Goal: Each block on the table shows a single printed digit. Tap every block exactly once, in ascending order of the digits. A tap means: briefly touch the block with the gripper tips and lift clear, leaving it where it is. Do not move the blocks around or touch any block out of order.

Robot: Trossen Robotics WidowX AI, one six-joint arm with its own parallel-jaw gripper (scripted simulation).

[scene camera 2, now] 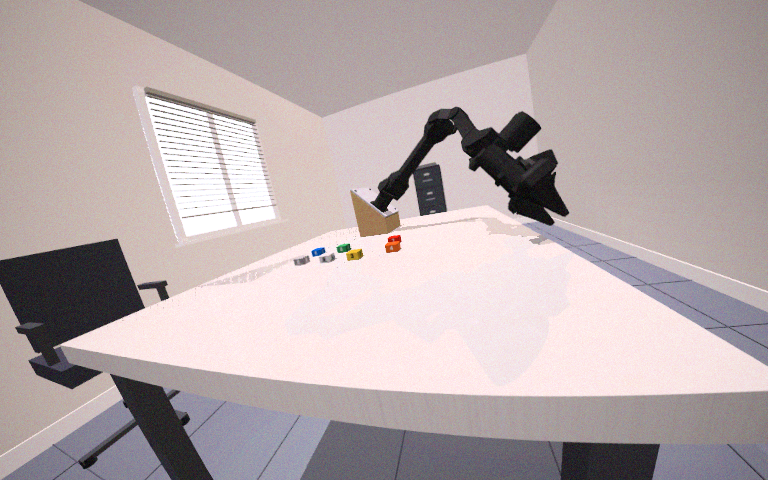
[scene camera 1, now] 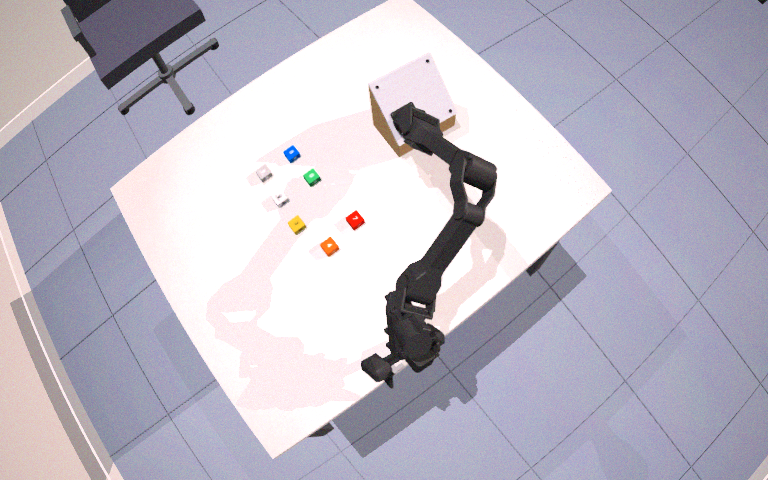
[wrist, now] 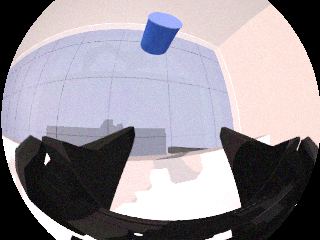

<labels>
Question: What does my gripper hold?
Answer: Nothing.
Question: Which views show my gripper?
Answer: Scene camera 2, scene camera 1 and the wrist view: all of them.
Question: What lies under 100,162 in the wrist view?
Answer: My gripper.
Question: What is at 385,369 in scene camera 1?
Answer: My gripper.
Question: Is my gripper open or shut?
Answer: Open.
</labels>
